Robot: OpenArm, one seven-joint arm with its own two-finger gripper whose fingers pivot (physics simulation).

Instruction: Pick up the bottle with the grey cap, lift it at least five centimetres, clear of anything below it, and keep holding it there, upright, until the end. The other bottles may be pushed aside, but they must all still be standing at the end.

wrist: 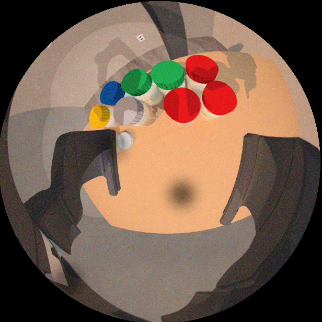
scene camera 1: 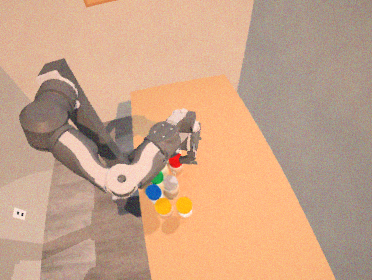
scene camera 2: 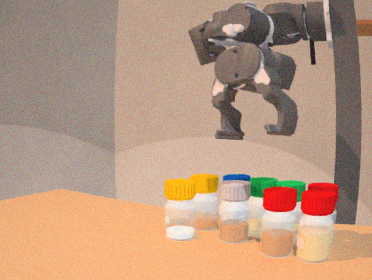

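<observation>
The bottle with the grey cap (scene camera 1: 170, 183) (scene camera 2: 235, 191) (wrist: 129, 111) stands upright on the table (scene camera 1: 235, 215) (scene camera 2: 75, 235), among the other bottles. It holds brown contents. My gripper (scene camera 1: 189, 158) (scene camera 2: 254, 133) (wrist: 167, 170) is open and empty, well above the bottle caps. In the wrist view the grey cap is at the upper left, near the left finger and outside the space between the fingertips. In scene camera 1 the arm and hand cover part of the bottle group.
Standing close around it are a blue-capped bottle (scene camera 1: 153, 192) (scene camera 2: 236, 178) (wrist: 112, 93), two green-capped bottles (scene camera 2: 263, 185) (wrist: 168, 75), three red-capped bottles (scene camera 2: 280, 199) (wrist: 182, 105) and two yellow-capped bottles (scene camera 1: 184, 205) (scene camera 2: 180, 189). The table's near-robot edge runs close beside the group.
</observation>
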